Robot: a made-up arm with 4 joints. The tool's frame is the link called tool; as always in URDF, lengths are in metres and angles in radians. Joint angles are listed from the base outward.
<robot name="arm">
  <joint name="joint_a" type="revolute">
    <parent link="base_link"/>
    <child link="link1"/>
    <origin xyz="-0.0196 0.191 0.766" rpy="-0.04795 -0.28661 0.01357"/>
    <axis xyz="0 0 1"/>
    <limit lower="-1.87" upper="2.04"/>
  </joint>
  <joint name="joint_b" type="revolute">
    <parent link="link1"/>
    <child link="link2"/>
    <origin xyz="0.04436 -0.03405 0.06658" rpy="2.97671 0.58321 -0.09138"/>
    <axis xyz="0 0 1"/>
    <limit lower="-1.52" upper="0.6"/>
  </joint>
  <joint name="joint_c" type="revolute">
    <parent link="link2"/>
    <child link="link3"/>
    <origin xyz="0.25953 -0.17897 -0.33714" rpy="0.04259 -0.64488 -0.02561"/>
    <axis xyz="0 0 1"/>
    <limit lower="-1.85" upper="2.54"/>
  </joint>
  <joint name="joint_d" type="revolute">
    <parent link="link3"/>
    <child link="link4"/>
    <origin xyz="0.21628 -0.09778 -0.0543" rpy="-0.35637 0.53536 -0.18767"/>
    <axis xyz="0 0 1"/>
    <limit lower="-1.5" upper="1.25"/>
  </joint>
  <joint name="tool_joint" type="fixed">
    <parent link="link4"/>
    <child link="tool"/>
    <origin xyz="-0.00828 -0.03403 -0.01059" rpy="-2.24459 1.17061 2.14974"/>
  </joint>
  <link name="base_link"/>
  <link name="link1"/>
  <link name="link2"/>
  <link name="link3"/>
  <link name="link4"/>
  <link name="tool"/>
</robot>
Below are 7 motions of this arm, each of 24 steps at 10 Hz.
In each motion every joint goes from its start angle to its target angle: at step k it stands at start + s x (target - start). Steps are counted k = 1, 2, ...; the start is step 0. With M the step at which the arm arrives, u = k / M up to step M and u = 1 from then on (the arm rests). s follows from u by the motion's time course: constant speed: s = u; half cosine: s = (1 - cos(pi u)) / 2; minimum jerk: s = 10 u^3 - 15 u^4 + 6 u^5.
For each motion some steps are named. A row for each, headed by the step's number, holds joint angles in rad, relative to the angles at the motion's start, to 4 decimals.
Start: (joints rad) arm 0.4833 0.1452 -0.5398 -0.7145
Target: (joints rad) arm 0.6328 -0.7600 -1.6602 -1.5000
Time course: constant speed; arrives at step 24
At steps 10, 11, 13, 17, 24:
10: 0.0623 -0.3772 -0.4668 -0.3273
11: 0.0685 -0.4149 -0.5135 -0.3600
13: 0.0810 -0.4903 -0.6069 -0.4255
17: 0.1059 -0.6412 -0.7936 -0.5564
24: 0.1495 -0.9052 -1.1204 -0.7855

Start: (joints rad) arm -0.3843 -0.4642 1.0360 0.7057
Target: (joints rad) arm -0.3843 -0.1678 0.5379 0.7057
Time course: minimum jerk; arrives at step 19
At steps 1, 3, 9, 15, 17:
1: 0.0000 0.0004 -0.0007 0.0000
3: 0.0000 0.0091 -0.0153 0.0000
9: 0.0000 0.1336 -0.2245 0.0000
15: 0.0000 0.2767 -0.4651 0.0000
17: 0.0000 0.2935 -0.4932 0.0000

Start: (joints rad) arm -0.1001 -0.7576 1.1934 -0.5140
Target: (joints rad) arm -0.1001 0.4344 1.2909 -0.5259
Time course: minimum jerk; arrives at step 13
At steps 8, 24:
8: 0.0000 0.8449 0.0691 -0.0084
24: 0.0000 1.1920 0.0975 -0.0119

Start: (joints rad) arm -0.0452 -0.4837 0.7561 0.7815
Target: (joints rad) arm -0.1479 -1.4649 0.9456 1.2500
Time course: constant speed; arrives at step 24
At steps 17, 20, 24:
17: -0.0727 -0.6950 0.1342 0.3319
20: -0.0856 -0.8177 0.1579 0.3904
24: -0.1027 -0.9812 0.1895 0.4685

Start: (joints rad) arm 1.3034 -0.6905 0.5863 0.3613
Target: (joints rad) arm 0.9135 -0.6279 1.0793 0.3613
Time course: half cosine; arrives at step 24
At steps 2, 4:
2: -0.0066 0.0011 0.0084 0.0000
4: -0.0261 0.0042 0.0330 0.0000

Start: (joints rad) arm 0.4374 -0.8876 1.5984 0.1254
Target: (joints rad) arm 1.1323 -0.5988 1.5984 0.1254
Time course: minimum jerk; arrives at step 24
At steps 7, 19, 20, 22, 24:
7: 0.1058 0.0440 0.0000 0.0000
19: 0.6501 0.2702 0.0000 0.0000
20: 0.6702 0.2785 0.0000 0.0000
22: 0.6914 0.2873 0.0000 0.0000
24: 0.6949 0.2888 0.0000 0.0000

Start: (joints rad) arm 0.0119 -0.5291 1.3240 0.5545
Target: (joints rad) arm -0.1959 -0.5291 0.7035 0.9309
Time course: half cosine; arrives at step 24
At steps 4, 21, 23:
4: -0.0139 0.0000 -0.0416 0.0252
21: -0.1999 0.0000 -0.5969 0.3621
23: -0.2069 0.0000 -0.6178 0.3748

